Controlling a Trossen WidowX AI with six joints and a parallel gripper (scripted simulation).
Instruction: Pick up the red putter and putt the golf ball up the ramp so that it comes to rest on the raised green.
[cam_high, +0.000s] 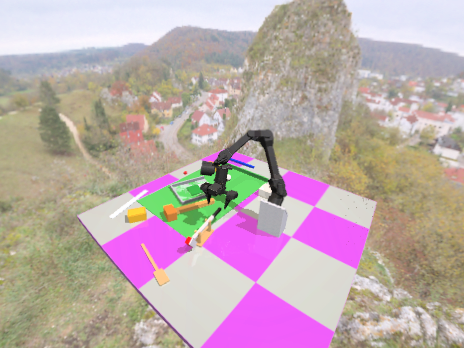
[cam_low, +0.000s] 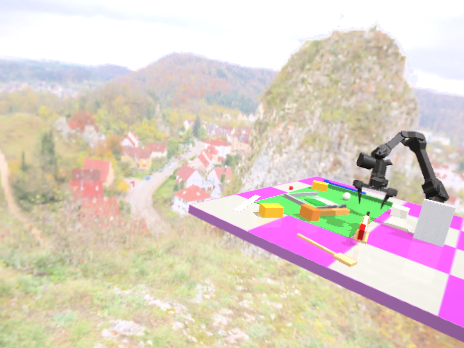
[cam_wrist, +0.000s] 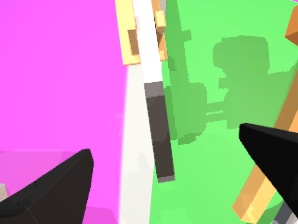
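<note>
Right now my gripper tip is 20 mm past the tan stand, 130 mm to the right of it and 70 mm above it. The rest, counted from my gripper tip: white stick: 510 mm ahead, 170 mm to the left, 100 mm below; then white golf ball: 190 mm ahead, 390 mm to the right, 80 mm below; then blue stick: 280 mm ahead, 670 mm to the right, 90 mm below.
</note>
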